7 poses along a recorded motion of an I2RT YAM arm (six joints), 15 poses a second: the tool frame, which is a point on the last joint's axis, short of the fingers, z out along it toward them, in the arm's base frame.
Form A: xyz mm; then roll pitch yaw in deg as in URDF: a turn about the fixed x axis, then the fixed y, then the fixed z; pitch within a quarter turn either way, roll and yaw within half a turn.
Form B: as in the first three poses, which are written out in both.
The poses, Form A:
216, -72, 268, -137.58, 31.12, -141.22
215, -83, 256, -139.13, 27.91, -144.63
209, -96, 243, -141.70, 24.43, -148.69
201, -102, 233, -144.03, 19.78, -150.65
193, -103, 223, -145.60, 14.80, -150.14
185, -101, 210, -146.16, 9.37, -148.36
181, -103, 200, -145.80, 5.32, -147.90
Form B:
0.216, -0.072, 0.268, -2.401, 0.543, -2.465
0.215, -0.083, 0.256, -2.428, 0.487, -2.524
0.209, -0.096, 0.243, -2.473, 0.426, -2.595
0.201, -0.102, 0.233, -2.514, 0.345, -2.629
0.193, -0.103, 0.223, -2.541, 0.258, -2.620
0.185, -0.101, 0.210, -2.551, 0.164, -2.589
0.181, -0.103, 0.200, -2.545, 0.093, -2.581

